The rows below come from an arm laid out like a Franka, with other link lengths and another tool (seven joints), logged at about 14 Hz.
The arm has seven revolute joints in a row. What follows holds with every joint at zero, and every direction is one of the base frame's. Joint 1 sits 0.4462 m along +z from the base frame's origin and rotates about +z. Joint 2 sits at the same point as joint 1 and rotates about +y. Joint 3 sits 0.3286 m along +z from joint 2 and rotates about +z. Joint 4 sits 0.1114 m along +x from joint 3 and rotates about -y. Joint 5 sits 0.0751 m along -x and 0.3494 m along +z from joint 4 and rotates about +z. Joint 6 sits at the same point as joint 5 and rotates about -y. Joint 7 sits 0.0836 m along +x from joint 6 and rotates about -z. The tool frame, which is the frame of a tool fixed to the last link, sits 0.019 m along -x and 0.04 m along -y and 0.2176 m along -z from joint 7; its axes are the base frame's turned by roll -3.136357, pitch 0 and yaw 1.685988 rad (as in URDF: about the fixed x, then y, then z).
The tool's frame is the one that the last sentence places.
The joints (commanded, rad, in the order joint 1, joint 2, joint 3, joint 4, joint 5, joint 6, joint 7), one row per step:
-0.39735 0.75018 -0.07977 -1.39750 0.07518 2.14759 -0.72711
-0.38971 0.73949 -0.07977 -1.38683 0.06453 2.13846 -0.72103
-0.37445 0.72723 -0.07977 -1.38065 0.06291 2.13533 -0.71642
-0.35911 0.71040 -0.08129 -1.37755 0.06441 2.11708 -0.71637
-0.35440 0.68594 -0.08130 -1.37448 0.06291 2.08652 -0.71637
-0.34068 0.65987 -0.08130 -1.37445 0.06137 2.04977 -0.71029
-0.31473 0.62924 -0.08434 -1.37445 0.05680 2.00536 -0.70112
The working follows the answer.
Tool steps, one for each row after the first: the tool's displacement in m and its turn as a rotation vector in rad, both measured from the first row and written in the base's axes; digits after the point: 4 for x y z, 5 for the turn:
0.0054 0.0025 0.0119 -0.01236 -0.00719 0.00787
0.0137 0.0110 0.0234 -0.01929 -0.02081 0.01964
0.0185 0.0209 0.0353 -0.01817 -0.02334 0.03320
0.0181 0.0251 0.0516 -0.01576 -0.02106 0.03889
0.0181 0.0363 0.0670 -0.00984 -0.01197 0.04741
0.0191 0.0539 0.0853 -0.00658 0.00168 0.06394

Tool pose at each row, in the base's axes (x y z in m, rotation vector in rad; rounded; the steps above come from the unrounded poses):
0.6404 -0.3612 0.2663 -1.80540 -2.56905 -0.00736
0.6459 -0.3588 0.2782 1.78967 2.56816 -0.00203
0.6542 -0.3502 0.2896 1.76592 2.56623 0.00134
0.6589 -0.3403 0.3015 1.74768 2.57700 0.00502
0.6586 -0.3361 0.3178 1.74218 2.58466 0.00604
0.6586 -0.3249 0.3333 1.73721 2.60107 0.00545
0.6596 -0.3073 0.3515 1.72288 2.62625 -0.00270

